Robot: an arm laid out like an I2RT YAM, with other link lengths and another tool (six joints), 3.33 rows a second.
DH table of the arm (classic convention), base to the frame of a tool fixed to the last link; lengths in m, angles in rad. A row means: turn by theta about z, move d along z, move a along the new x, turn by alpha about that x. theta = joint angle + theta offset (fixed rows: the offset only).
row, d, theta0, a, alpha
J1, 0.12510, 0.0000, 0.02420, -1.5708
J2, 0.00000, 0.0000, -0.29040, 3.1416
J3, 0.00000, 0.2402, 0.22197, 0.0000
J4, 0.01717, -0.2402, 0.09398, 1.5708
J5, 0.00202, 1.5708, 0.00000, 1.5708
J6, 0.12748, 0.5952, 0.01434, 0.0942
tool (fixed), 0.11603, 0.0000, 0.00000, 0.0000
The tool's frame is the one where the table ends.
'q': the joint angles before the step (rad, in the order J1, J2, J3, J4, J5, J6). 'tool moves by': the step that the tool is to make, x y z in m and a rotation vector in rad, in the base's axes. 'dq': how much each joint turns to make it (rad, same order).
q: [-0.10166 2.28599 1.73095 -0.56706 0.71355 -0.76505]
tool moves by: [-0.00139 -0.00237 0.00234 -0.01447 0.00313 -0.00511]
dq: [0.00038 0.00000 0.00001 -0.00040 0.01564 -0.00191]
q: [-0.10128 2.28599 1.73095 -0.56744 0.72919 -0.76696]
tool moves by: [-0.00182 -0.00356 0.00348 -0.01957 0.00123 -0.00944]
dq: [-0.00001 0.00002 0.00003 0.00075 0.02175 0.00000]
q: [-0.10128 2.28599 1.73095 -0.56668 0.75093 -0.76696]
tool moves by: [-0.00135 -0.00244 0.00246 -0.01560 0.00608 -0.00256]
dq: [0.00000 0.00002 0.00004 -0.00004 0.01565 -0.00647]
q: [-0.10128 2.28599 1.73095 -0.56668 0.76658 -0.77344]
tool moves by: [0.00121 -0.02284 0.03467 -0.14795 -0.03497 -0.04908]
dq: [-0.00001 -0.00038 -0.00004 0.07632 0.14991 -0.03587]
